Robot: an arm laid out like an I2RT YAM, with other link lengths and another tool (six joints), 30 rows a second.
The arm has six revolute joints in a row. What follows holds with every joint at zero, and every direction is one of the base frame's. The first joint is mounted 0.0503 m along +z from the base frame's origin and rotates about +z. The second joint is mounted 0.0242 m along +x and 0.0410 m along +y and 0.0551 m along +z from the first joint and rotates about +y. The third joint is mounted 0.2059 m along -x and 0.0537 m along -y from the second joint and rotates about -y. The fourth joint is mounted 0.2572 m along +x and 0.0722 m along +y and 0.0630 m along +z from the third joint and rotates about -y. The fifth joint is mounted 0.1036 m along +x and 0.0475 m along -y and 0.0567 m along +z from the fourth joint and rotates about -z. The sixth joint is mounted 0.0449 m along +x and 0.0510 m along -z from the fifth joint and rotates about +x. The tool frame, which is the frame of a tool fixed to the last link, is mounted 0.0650 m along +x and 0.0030 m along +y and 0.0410 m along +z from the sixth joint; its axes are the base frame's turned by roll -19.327, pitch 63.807 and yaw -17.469 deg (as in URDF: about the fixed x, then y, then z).
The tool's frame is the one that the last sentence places.
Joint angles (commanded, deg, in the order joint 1, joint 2, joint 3, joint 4, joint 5, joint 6), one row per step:
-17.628 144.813 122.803 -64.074 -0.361 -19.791
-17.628 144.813 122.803 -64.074 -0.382 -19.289
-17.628 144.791 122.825 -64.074 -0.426 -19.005
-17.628 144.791 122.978 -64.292 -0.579 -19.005
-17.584 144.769 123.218 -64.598 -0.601 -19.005
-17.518 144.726 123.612 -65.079 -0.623 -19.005
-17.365 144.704 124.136 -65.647 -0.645 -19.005
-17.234 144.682 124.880 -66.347 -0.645 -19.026
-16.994 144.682 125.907 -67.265 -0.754 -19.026
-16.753 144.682 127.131 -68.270 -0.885 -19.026
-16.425 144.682 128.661 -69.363 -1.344 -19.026
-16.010 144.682 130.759 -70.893 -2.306 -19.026
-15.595 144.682 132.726 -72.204 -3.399 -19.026
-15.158 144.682 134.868 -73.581 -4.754 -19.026
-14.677 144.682 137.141 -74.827 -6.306 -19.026
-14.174 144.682 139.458 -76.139 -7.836 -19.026
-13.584 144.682 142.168 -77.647 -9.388 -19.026
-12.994 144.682 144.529 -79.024 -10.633 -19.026
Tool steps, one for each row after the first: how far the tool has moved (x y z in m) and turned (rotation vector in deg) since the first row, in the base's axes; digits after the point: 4 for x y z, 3 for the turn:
0.0000 -0.0003 0.0000 0.054 -0.014 -0.499
0.0002 -0.0005 0.0003 0.102 -0.073 -0.780
0.0002 -0.0002 0.0010 0.267 -0.056 -0.769
0.0003 0.0003 0.0022 0.301 -0.020 -0.724
0.0004 0.0009 0.0043 0.335 0.015 -0.657
0.0010 0.0022 0.0069 0.362 0.030 -0.502
0.0018 0.0032 0.0105 0.341 -0.032 -0.350
0.0032 0.0052 0.0154 0.414 -0.167 -0.102
0.0050 0.0072 0.0213 0.476 -0.414 0.149
0.0078 0.0104 0.0290 0.790 -0.962 0.513
0.0113 0.0152 0.0396 1.552 -1.775 1.010
0.0147 0.0203 0.0498 2.420 -2.703 1.529
0.0183 0.0261 0.0612 3.516 -3.800 2.110
0.0224 0.0326 0.0736 4.736 -5.191 2.785
0.0260 0.0394 0.0863 5.952 -6.541 3.505
0.0294 0.0471 0.1011 7.152 -8.069 4.356
0.0316 0.0546 0.1139 8.129 -9.294 5.178

